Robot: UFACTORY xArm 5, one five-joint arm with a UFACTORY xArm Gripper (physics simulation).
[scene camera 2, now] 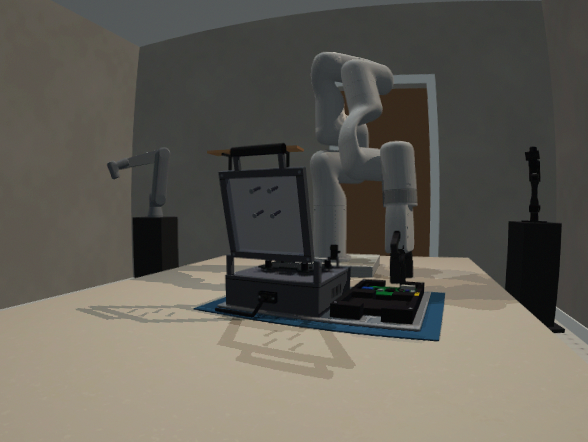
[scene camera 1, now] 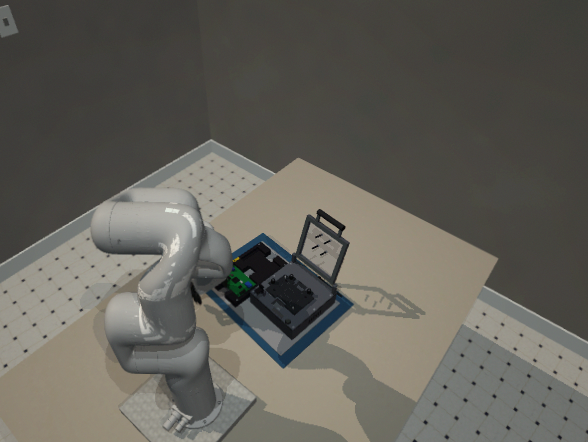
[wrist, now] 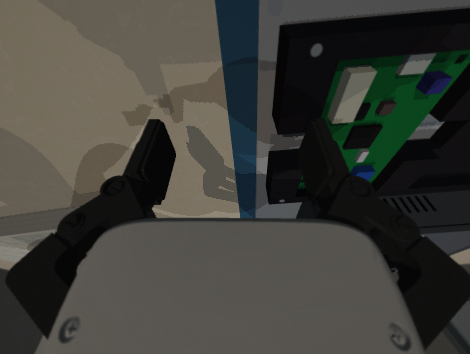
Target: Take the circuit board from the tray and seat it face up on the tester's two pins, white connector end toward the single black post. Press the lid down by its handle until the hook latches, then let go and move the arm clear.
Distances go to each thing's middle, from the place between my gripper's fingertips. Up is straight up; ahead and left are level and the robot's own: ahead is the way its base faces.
Labels:
Now: the green circuit board (wrist: 374,105) 8 cm ahead of my hand and 3 cm to the right of it. Also, from my hand: tester lid (scene camera 2: 267,213): 24 cm to the right, 22 cm ahead, 16 cm above; tester nest (scene camera 1: 295,300): 21 cm to the right, 10 cm ahead, 4 cm above.

